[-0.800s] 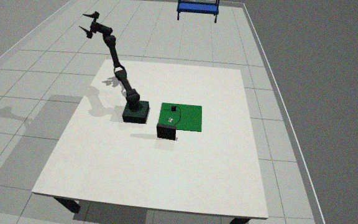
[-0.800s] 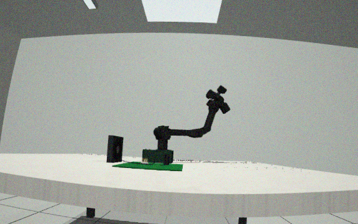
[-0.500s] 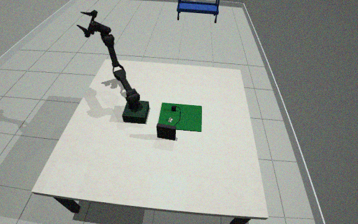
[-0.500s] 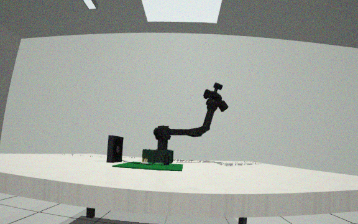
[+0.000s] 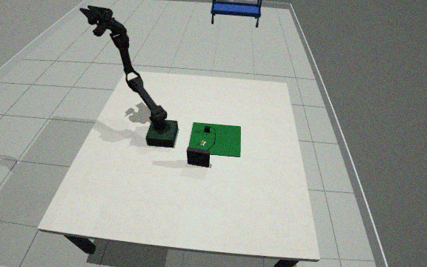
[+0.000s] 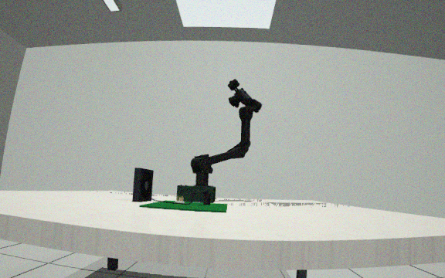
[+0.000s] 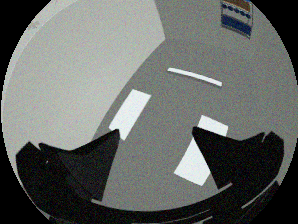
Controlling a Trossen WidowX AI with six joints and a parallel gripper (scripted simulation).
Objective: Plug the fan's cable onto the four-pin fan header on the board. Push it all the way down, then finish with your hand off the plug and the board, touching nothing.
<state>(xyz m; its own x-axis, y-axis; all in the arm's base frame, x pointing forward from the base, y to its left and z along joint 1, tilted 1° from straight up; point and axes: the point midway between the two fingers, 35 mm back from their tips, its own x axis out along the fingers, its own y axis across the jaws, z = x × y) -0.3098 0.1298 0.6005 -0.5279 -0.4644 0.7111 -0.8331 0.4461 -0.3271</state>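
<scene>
The small black plug lies 60 cm ahead of my gripper tip, 3 cm to the right of it and 67 cm below it. Also, from my gripper tip: pale fan header (60 cm ahead, 13 cm to the right, 69 cm below); then green board (66 cm ahead, 8 cm to the right, 71 cm below); then black fan (60 cm ahead, 27 cm to the right, 63 cm below).
</scene>
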